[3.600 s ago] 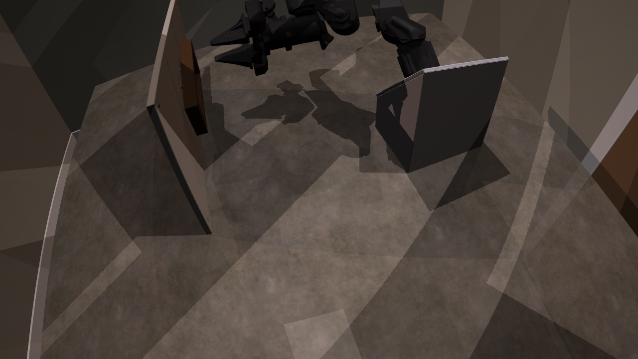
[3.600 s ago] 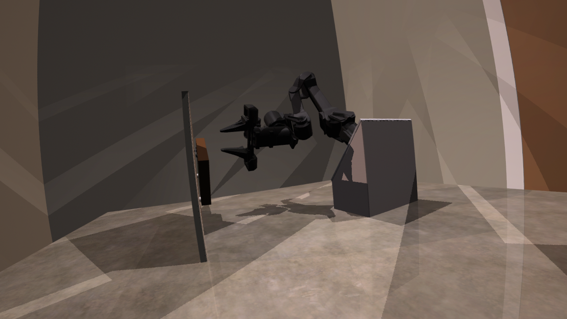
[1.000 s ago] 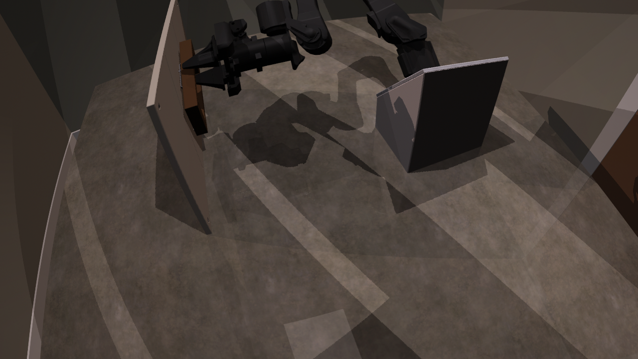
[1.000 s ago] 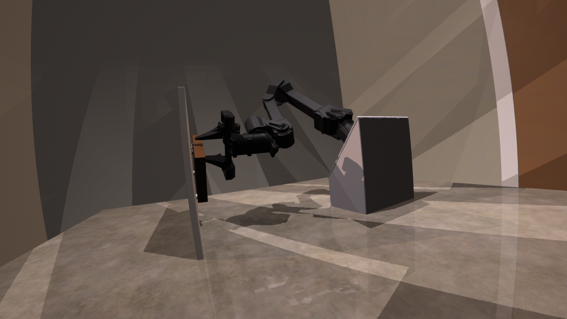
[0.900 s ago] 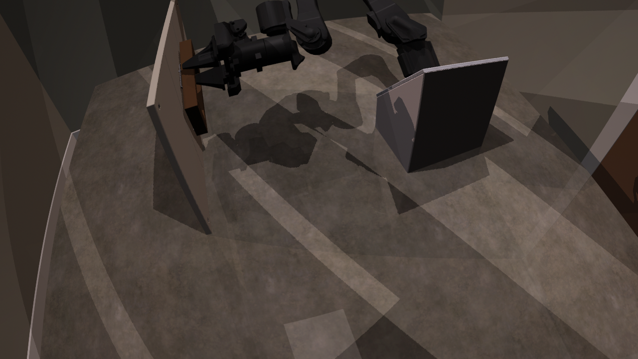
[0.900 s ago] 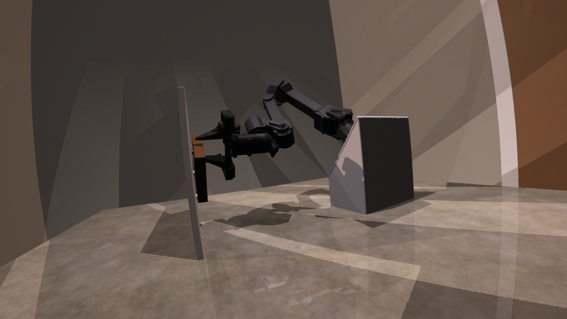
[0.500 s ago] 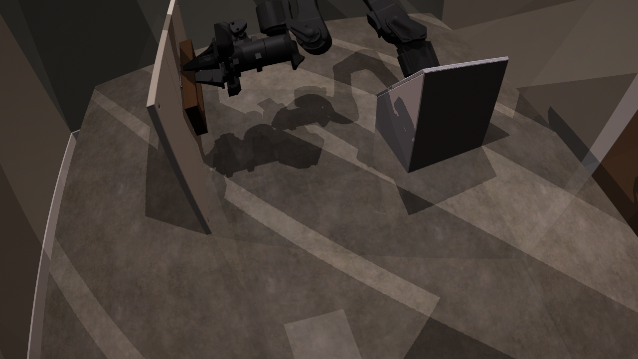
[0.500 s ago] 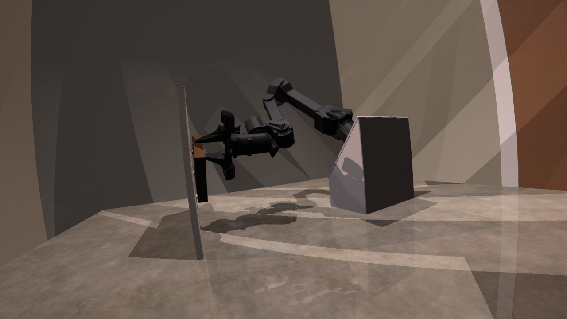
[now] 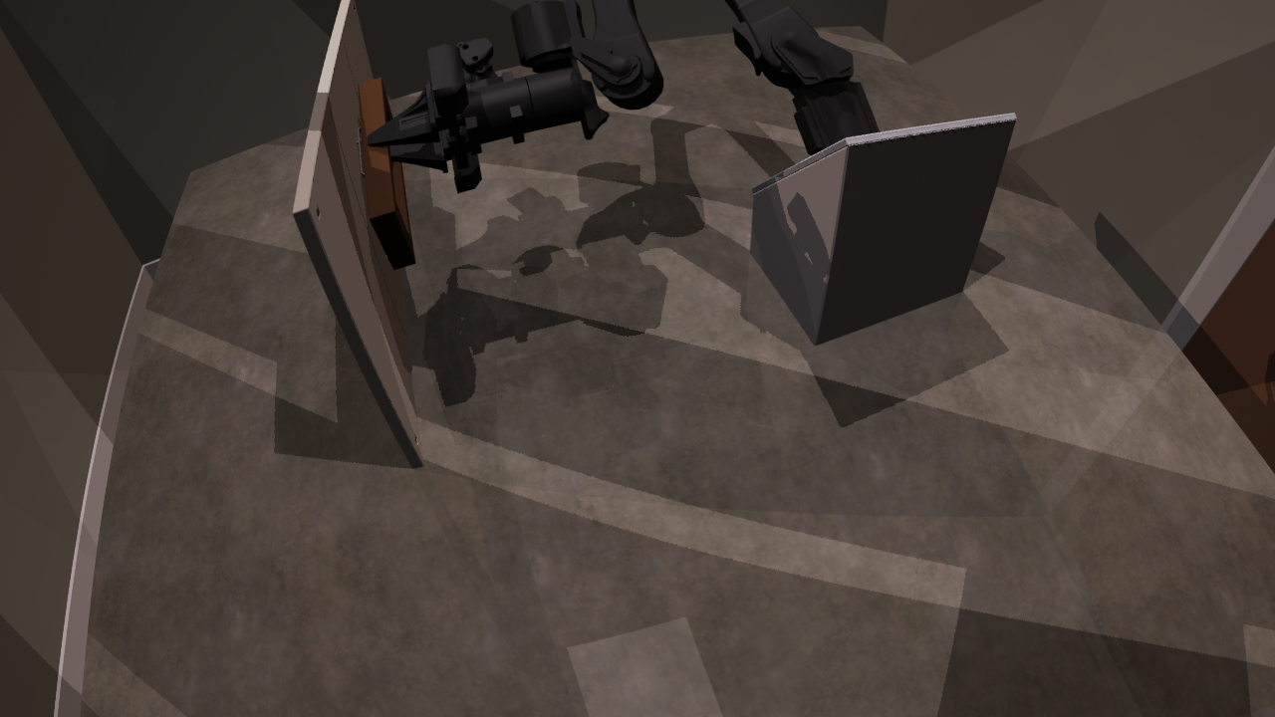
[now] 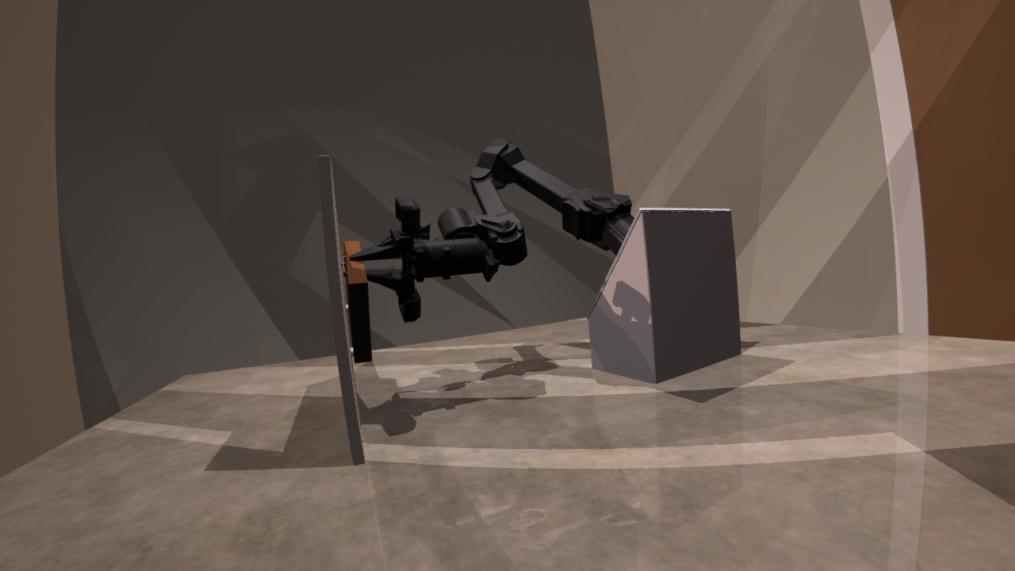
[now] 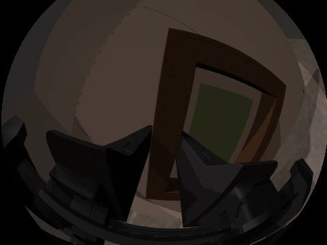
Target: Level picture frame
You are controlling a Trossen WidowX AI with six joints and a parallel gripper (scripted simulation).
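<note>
Now: the brown wooden picture frame 2 cm to the right of my gripper tip and 5 cm below it. From my gripper tip the other things lie so: wall panel 1 cm ahead, 1 cm to the right, 6 cm below.
</note>
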